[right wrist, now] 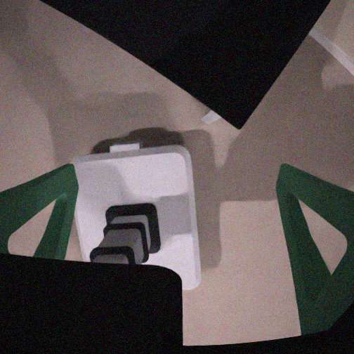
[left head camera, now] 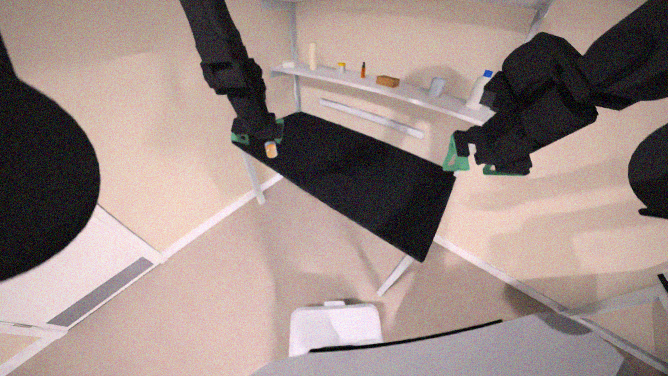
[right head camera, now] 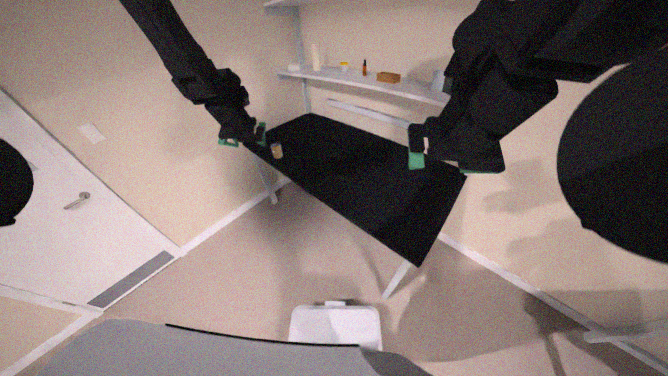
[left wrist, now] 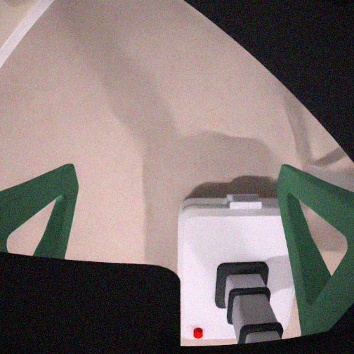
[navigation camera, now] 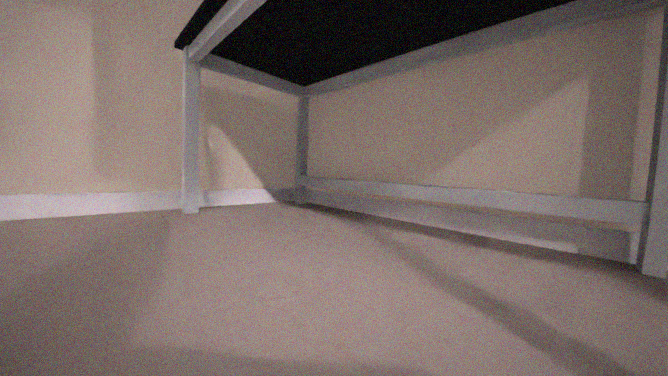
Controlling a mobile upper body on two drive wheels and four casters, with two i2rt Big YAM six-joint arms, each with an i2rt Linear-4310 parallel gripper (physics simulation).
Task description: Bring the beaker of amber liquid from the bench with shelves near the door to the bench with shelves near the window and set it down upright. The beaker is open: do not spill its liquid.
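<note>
The beaker of amber liquid (left head camera: 271, 149) (right head camera: 276, 151) stands upright near the front left edge of the black bench (left head camera: 350, 165) (right head camera: 350, 170), which has shelves behind it. My left gripper (left head camera: 259, 136) (right head camera: 245, 139) (left wrist: 177, 175) is open and empty, and shows just above and left of the beaker in both head views. My right gripper (left head camera: 477, 167) (right head camera: 446, 167) (right wrist: 176, 174) is open and empty, near the bench's right end in the picture. The beaker does not show in the wrist views. The bench near the window cannot be made out.
The shelf (left head camera: 410, 98) holds a brown block (left head camera: 387, 81), a blue-capped bottle (left head camera: 479, 92) and several other items. A door (right head camera: 65, 225) is at the left. Bench legs (navigation camera: 191, 130) stand ahead of the base. A pale frame bar (left head camera: 620, 300) shows at the lower right.
</note>
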